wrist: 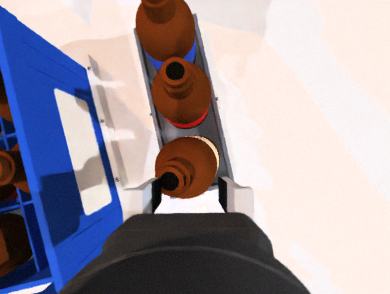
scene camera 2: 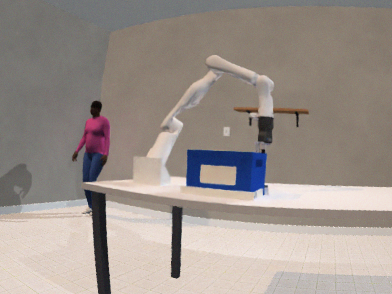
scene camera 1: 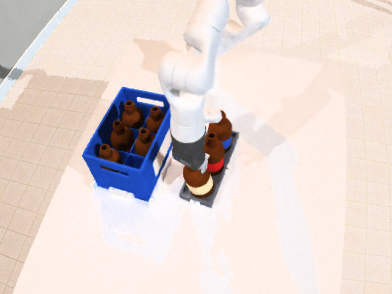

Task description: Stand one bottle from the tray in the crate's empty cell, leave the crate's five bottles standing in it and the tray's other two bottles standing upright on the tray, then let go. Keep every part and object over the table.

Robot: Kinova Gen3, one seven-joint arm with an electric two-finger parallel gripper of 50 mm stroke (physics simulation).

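Where they show: gripper, between the fingertips: (wrist: pixel 190 189) (scene camera 1: pixel 194 165); arm's base, origin of its link: (scene camera 2: pixel 153 166).
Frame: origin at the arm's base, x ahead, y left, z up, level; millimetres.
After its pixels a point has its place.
Note:
My gripper (scene camera 1: pixel 198 167) @[x 503, y 93, z 73 mm] (scene camera 2: pixel 260 148) (wrist: pixel 190 189) @[x 503, y 93, z 73 mm] is open and empty, pointing down over the near end of the grey tray (scene camera 1: pixel 207 202) @[x 538, y 132, z -63 mm] (wrist: pixel 215 127) @[x 448, y 152, z -84 mm]. The cream-labelled brown bottle (scene camera 1: pixel 199 183) @[x 520, y 108, z 11 mm] (wrist: pixel 194 161) @[x 482, y 105, z 41 mm] stands there; its mouth appears close to the left finger in the wrist view, its neck hidden in scene camera 1. The red-labelled bottle (scene camera 1: pixel 214 151) @[x 421, y 132, z 29 mm] (wrist: pixel 181 96) @[x 415, y 117, z 46 mm] and blue-labelled bottle (scene camera 1: pixel 221 126) @[x 332, y 138, z 33 mm] (wrist: pixel 165 31) @[x 337, y 128, z 31 mm] stand behind it on the tray. The blue crate (scene camera 1: pixel 122 180) @[x 548, y -110, z 5 mm] (scene camera 2: pixel 245 170) @[x 511, y -217, z 19 mm] (wrist: pixel 40 95) @[x 363, y -15, z 54 mm] holds several upright brown bottles; its near right cell (scene camera 1: pixel 134 161) @[x 458, y -108, z -32 mm] is empty.
The crate stands left of the tray in scene camera 1, its high walls parallel to the tray's row. The robot base (scene camera 2: pixel 148 171) @[x 0, y -49, z -25 mm] stands on the table (scene camera 2: pixel 320 196) @[x 820, y -27, z -89 mm]. A person (scene camera 2: pixel 96 135) stands beyond the table, and a wall shelf (scene camera 2: pixel 287 111) hangs behind.

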